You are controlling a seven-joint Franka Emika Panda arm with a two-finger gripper.
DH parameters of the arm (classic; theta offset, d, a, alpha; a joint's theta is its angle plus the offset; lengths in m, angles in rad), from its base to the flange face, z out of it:
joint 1: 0 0.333 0 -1.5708
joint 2: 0 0 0 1.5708
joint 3: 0 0.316 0.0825 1.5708
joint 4: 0 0 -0.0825 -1.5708
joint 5: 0 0.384 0 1.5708
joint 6: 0 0 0.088 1.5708
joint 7: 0 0.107 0 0
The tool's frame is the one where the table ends.
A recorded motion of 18 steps. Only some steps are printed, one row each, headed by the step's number.
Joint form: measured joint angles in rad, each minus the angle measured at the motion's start. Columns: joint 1, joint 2, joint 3, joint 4, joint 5, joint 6, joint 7.
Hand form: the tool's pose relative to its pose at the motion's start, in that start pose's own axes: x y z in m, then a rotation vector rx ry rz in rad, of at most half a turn. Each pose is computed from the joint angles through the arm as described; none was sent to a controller.
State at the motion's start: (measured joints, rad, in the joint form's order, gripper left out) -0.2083 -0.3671 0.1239 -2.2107 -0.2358 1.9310 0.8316
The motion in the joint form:
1: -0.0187 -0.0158 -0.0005 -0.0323 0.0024 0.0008 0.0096
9: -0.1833 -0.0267 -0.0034 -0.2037 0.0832 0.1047 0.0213
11: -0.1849 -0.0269 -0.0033 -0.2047 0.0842 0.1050 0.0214
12: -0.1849 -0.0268 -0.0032 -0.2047 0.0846 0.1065 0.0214
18: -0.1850 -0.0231 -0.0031 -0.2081 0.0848 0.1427 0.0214
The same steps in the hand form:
1: -0.0017 0.0102 0.0099 -0.0149 -0.0144 0.0258
9: 0.0050 0.0676 0.0913 -0.0295 -0.1341 0.2060
11: 0.0050 0.0682 0.0918 -0.0295 -0.1353 0.2079
12: 0.0051 0.0680 0.0917 -0.0283 -0.1345 0.2081
18: 0.0077 0.0655 0.0920 -0.0076 -0.1137 0.2083

